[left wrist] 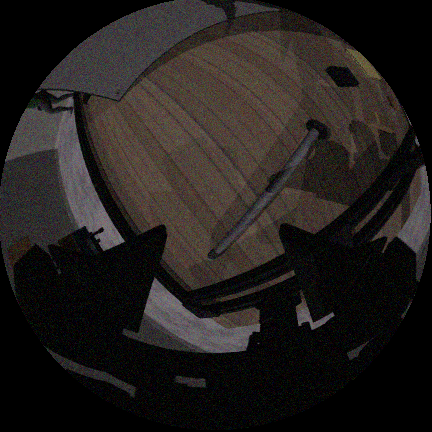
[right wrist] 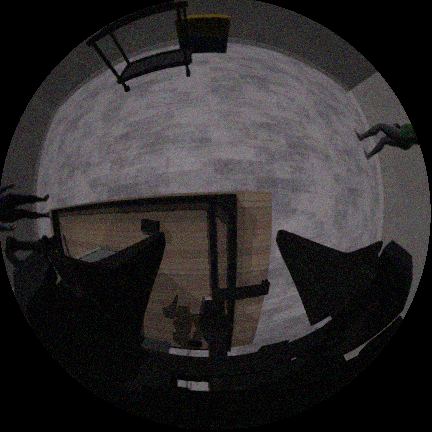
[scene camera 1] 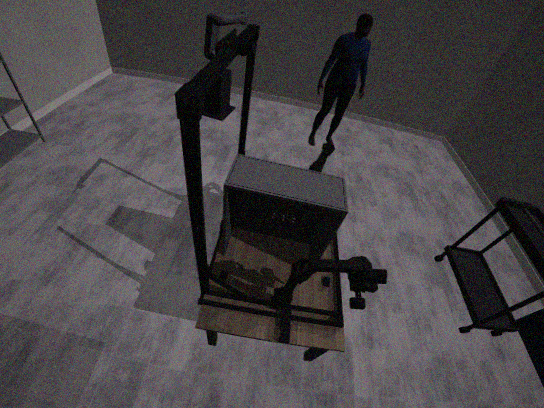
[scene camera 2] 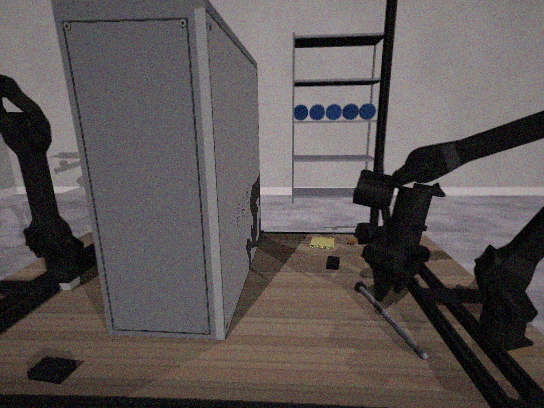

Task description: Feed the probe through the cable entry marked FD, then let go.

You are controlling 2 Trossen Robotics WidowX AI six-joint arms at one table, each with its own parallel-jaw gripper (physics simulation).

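Places are measured from the left arm's base along level axes (x ahead, y left, z up), in centimetres.
Pixels of known places: left gripper, fingertip midpoint: (left wrist: 224,230) (right wrist: 59,252) (scene camera 2: 387,296); right gripper, fingertip midpoint: (right wrist: 222,237) (scene camera 1: 353,295); left arm's base at its link origin: (left wrist: 278,303) (right wrist: 54,240) (scene camera 2: 500,335); right arm's base at its link origin: (right wrist: 214,305) (scene camera 1: 276,303) (scene camera 2: 65,276).
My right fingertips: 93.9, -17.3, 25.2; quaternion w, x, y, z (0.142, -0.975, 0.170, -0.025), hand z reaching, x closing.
Observation:
For each thing: its top centre in the pictures, then the offset to it from my right fingertips, as dx, dy, dz.
- probe at its top centre: (left wrist: 263,204) (scene camera 2: 387,308) -79.0, +6.0, -24.6
- grey cabinet at its top centre: (scene camera 2: 190,43) (scene camera 1: 289,180) -45.3, -25.9, +29.3
- yellow note at its top centre: (scene camera 2: 322,240) -83.2, -35.1, -26.0
The probe (scene camera 2: 392,322) (left wrist: 257,206) is a thin grey rod with a dark, thicker end, lying on the wooden table. The grey cabinet (scene camera 1: 287,177) (scene camera 2: 145,175) (left wrist: 150,40) stands on the table. Small marks (scene camera 1: 284,217) (scene camera 2: 241,212) show on one of its faces, too small to read, so I cannot tell which entry is FD. My left gripper (scene camera 2: 391,290) (left wrist: 224,230) is open and empty, pointing down above the probe near its dark end; in the left wrist view the rod runs diagonally beyond the fingertips. My right gripper (scene camera 1: 382,276) (right wrist: 222,237) is open and empty, out past the table's edge, away from the probe.
A black block (scene camera 2: 332,262) (left wrist: 342,76) and a yellow note (scene camera 2: 322,242) (left wrist: 365,62) lie beyond the probe's dark end. Another black block (scene camera 2: 52,369) lies near the cabinet. Black rails (scene camera 2: 450,330) run along the table beside the probe. A black upright post (scene camera 1: 192,200) rises from the table.

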